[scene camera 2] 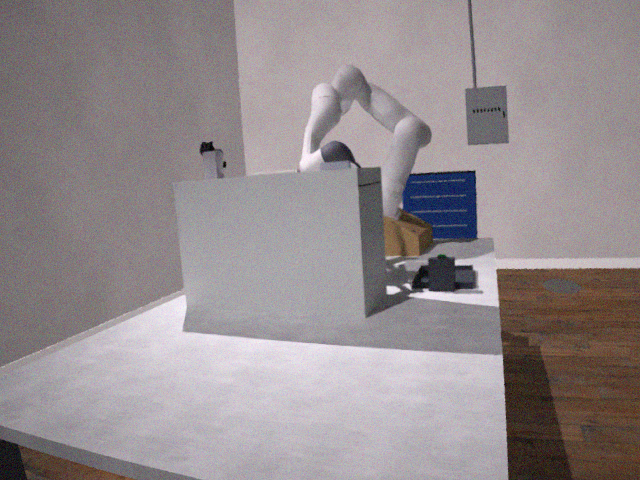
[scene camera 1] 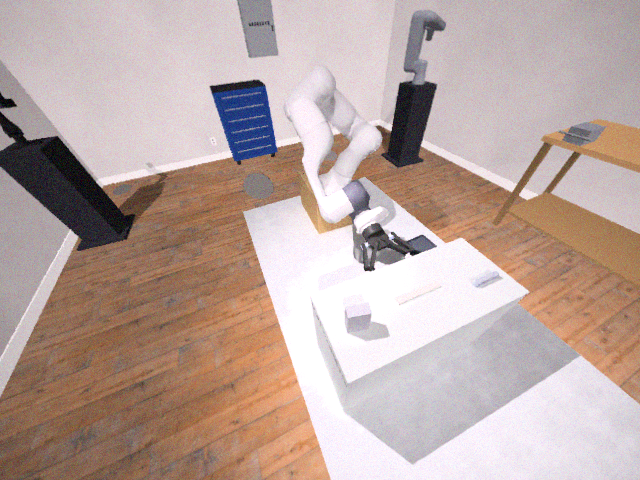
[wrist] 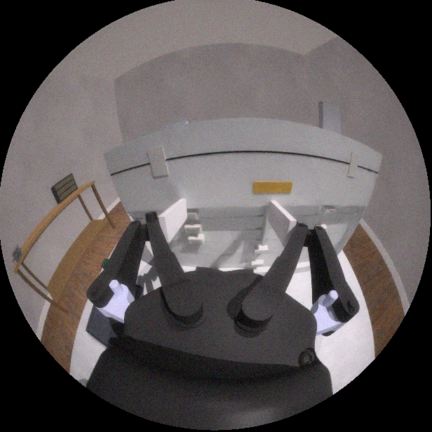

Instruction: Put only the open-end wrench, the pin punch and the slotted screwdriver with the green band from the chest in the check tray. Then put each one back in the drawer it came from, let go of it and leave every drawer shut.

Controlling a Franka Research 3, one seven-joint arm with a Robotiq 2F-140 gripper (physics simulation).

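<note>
The pale chest point(scene camera 1: 429, 315) point(scene camera 2: 273, 248) point(wrist: 215, 180) stands on the white table. In the wrist view, a drawer point(wrist: 227, 247) is open below its yellow label, with a divider and small white holders inside. My gripper point(scene camera 1: 391, 260) point(wrist: 227, 209) is open, its white pads wide apart in front of the chest and over the open drawer, with no tool visible between them. In scene camera 2 the chest hides it. A dark tray point(scene camera 1: 421, 242) point(wrist: 101, 326) lies beside the gripper. The wrench, the punch and the green-banded screwdriver cannot be made out.
On the chest top are a pale block point(scene camera 1: 357, 316) point(scene camera 2: 212, 164) point(wrist: 330, 116), a flat strip point(scene camera 1: 418, 293) and a bluish item point(scene camera 1: 486, 279). A dark box point(scene camera 2: 441, 274) with a green spot stands beside the chest. A wooden bench point(scene camera 1: 620, 149) point(wrist: 50, 212) stands off to one side.
</note>
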